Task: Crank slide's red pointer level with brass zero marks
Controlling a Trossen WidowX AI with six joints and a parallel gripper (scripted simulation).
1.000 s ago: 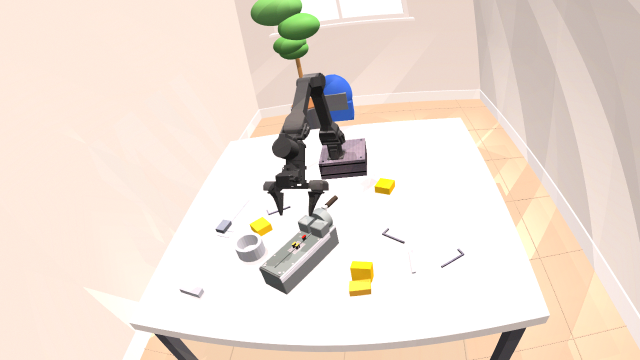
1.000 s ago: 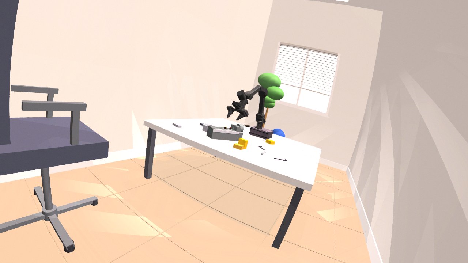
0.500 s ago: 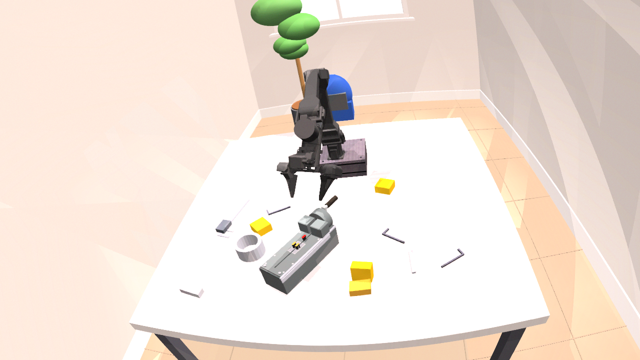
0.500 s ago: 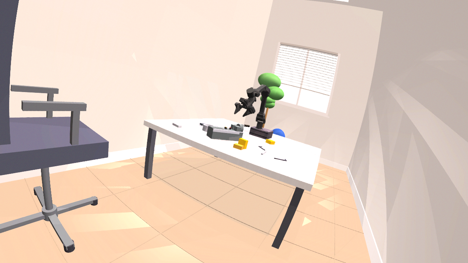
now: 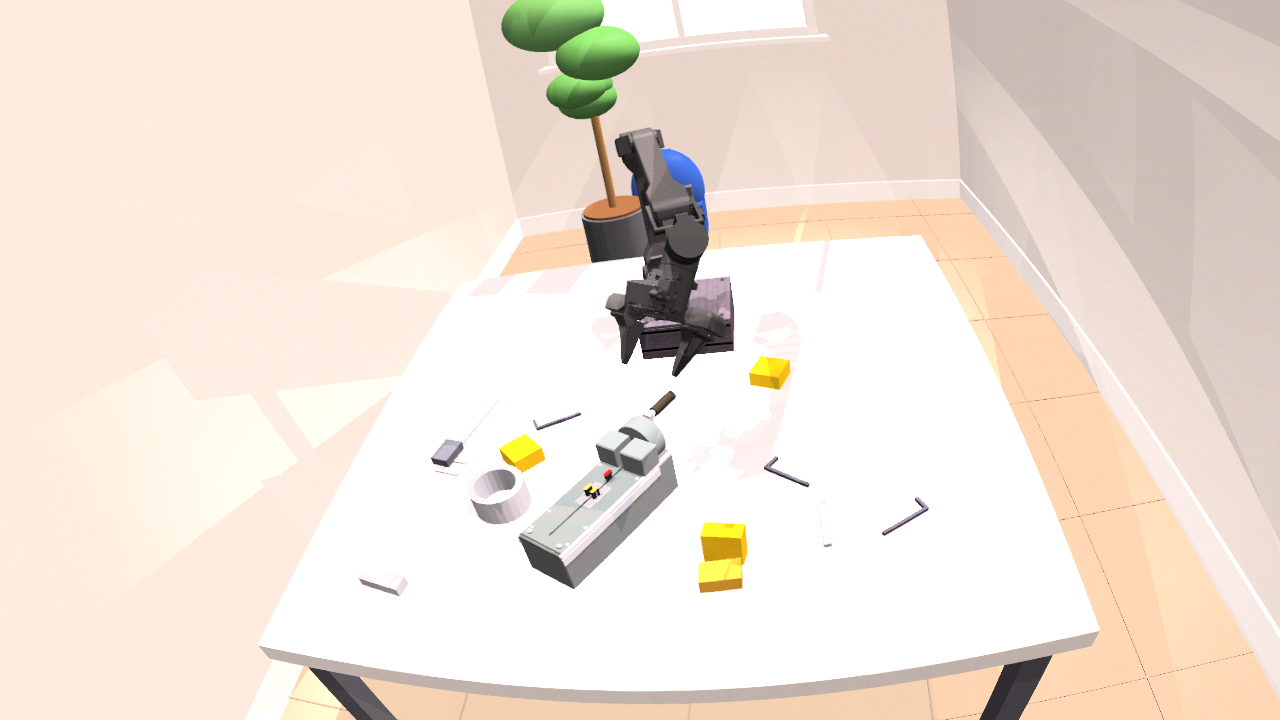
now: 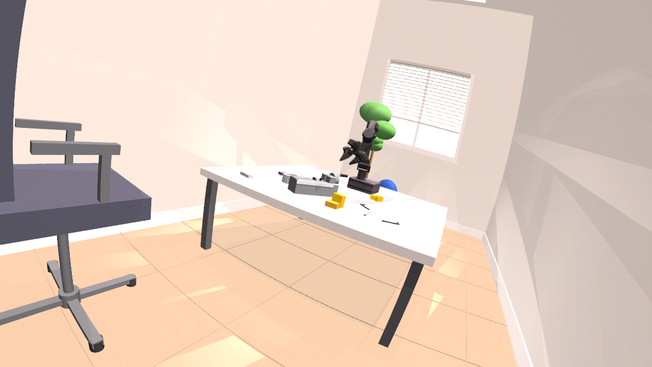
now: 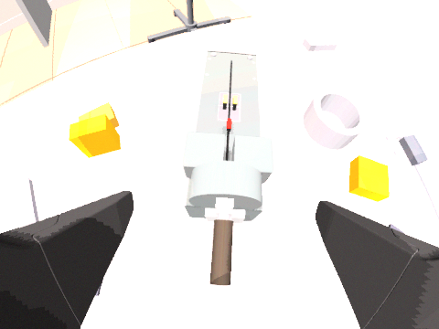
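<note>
Right now my gripper tip is 8 cm above the brown crank handle, 2 cm past it and 1 cm to the right of it. From my gripper tip the other things lie so: red pointer: 11 cm below, 11 cm ahead, 6 cm to the right.
</note>
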